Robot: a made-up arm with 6 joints.
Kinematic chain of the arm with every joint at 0, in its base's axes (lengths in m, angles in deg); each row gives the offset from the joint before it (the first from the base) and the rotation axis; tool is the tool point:
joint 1: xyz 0 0 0.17 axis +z
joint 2: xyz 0 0.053 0 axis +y
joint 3: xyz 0 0 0.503 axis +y
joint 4: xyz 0 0 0.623 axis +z
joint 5: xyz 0 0 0 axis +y
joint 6: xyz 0 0 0.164 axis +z
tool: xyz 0 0 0
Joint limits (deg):
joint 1: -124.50..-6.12
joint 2: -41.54..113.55
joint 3: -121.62..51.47
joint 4: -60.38..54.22
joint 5: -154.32..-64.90
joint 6: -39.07..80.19
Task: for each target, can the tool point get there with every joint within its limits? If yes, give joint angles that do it. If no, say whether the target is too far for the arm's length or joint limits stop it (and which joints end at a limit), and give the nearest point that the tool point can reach.
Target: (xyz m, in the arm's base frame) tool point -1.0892 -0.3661 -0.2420
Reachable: no: joint limits stop it (at a limit: joint 1, joint 2, joint 4, joint 5) | nearest point -0.8034 0.0183 0.0279 | short by 0.550 m
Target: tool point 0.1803 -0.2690 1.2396
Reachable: yes | joints -77.69 38.98 -27.95 -24.44 -75.82 44.79
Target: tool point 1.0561 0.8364 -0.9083
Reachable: no: too far | nearest point 0.8202 0.0956 -0.6353 | short by 0.824 m
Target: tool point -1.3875 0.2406 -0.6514
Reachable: no: too far | nearest point -0.7937 0.1554 0.0188 | short by 0.899 m
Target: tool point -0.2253 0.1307 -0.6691
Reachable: no: joint limits stop it (at a limit: joint 2, joint 3, joint 5) | nearest point -0.3415 0.1981 -0.1593 | short by 0.527 m
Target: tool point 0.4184 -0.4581 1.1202
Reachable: yes | joints -64.20 31.92 10.09 -49.54 -95.00 22.96
